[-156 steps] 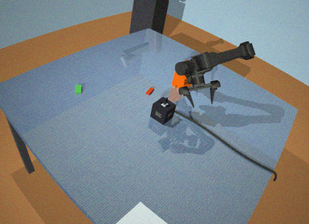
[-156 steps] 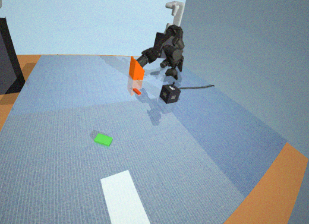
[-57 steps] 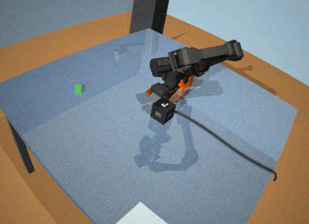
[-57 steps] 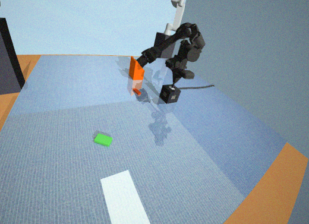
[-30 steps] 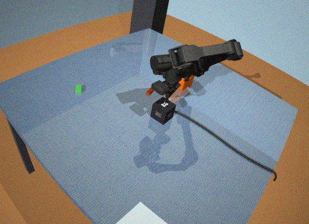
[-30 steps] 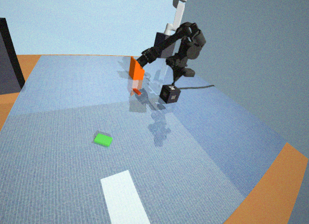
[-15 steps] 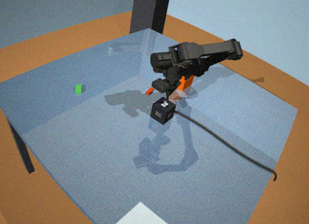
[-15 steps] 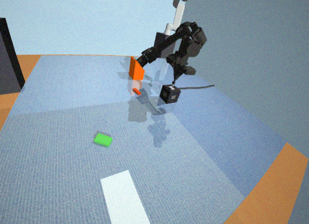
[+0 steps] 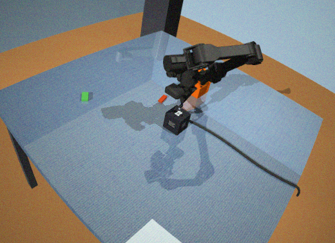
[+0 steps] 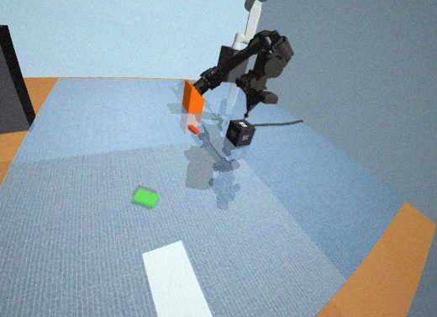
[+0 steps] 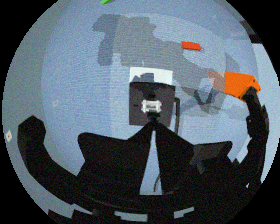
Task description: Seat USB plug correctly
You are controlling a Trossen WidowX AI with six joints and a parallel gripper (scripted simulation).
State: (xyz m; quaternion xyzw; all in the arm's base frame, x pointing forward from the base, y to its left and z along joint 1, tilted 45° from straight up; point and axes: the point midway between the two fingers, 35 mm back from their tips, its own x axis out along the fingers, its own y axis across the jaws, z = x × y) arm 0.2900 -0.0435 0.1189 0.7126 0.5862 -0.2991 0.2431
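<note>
My gripper tip is now 2 cm above the USB plug. Also, from my gripper tip: green block (13 cm ahead, 42 cm to the right, 13 cm below); red-orange block (12 cm behind, 15 cm to the right, 13 cm below).
</note>
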